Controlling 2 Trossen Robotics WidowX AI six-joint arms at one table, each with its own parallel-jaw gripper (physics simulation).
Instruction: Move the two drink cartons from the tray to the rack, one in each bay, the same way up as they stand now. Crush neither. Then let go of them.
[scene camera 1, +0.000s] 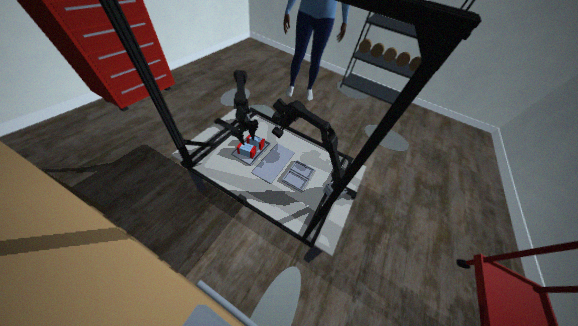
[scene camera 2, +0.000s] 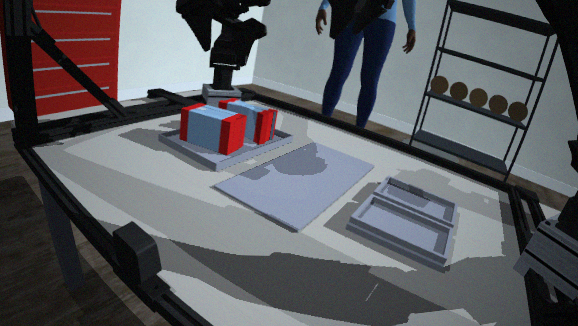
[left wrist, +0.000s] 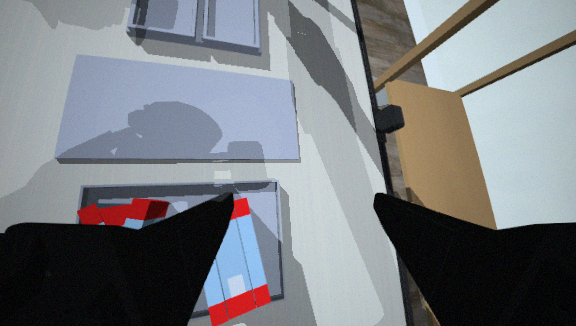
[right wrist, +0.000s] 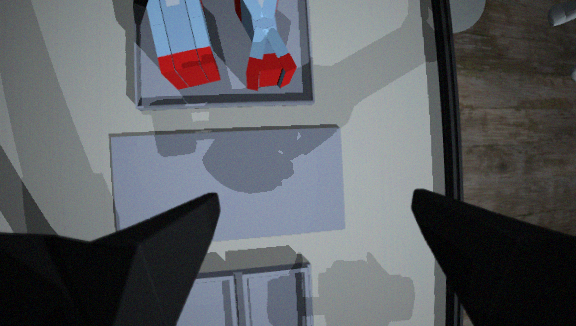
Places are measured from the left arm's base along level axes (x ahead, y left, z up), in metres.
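Pixels of known places: left gripper, between the fingertips: (scene camera 1: 248, 142) (scene camera 2: 226, 58) (left wrist: 304, 199) (right wrist: 70, 9); right gripper, between the fingertips: (scene camera 1: 280, 130) (scene camera 2: 343, 35) (right wrist: 314, 200); left arm's base, origin of its link: (scene camera 2: 221, 87).
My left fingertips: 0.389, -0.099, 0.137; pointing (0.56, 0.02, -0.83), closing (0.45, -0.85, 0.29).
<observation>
For each thing: its middle in the pictures, then the offset to it from my left fingertips, as dx, dy, dz. "pt": a spot on its surface instead.
- grey tray, middle of its body: (right wrist: 225, 47) (left wrist: 190, 247) (scene camera 2: 228, 137) (scene camera 1: 251, 148) -0.097, +0.052, -0.184
- nearer carton, middle of its body: (left wrist: 230, 250) (right wrist: 184, 34) (scene camera 2: 212, 127) (scene camera 1: 246, 149) -0.072, +0.006, -0.152
- farther carton, middle of its body: (right wrist: 263, 36) (left wrist: 133, 259) (scene camera 2: 246, 120) (scene camera 1: 255, 141) -0.126, +0.098, -0.152
- two-bay rack, middle of its body: (scene camera 2: 410, 214) (right wrist: 241, 320) (left wrist: 201, 8) (scene camera 1: 299, 174) +0.250, +0.271, -0.182
- dark block, a spot on its surface: (scene camera 2: 137, 255) pt +0.300, -0.150, -0.143
Two light-blue cartons with red ends lie side by side in the grey tray (scene camera 1: 250, 162) (scene camera 2: 190, 154) (left wrist: 280, 240) (right wrist: 225, 104). The nearer carton (scene camera 1: 246, 150) (scene camera 2: 202, 127) (left wrist: 240, 260) (right wrist: 182, 40) and the farther carton (scene camera 1: 256, 142) (scene camera 2: 248, 117) (right wrist: 270, 50) stand apart; one finger partly hides both in the left wrist view. The two-bay rack (scene camera 1: 298, 174) (scene camera 2: 415, 210) (left wrist: 199, 22) (right wrist: 237, 300) has both bays empty. My left gripper (left wrist: 304, 199) is open and empty above the tray. My right gripper (right wrist: 314, 200) is open and empty, raised high, with the flat plate and rack below in its wrist view.
A flat grey plate (scene camera 1: 265, 172) (scene camera 2: 300, 200) (left wrist: 240, 100) (right wrist: 300, 210) lies between tray and rack. Black frame rails edge the table, with posts rising at its corners. A dark block (scene camera 2: 137, 255) (left wrist: 390, 118) sits on one rail. A person (scene camera 1: 312, 40) stands behind the table.
</observation>
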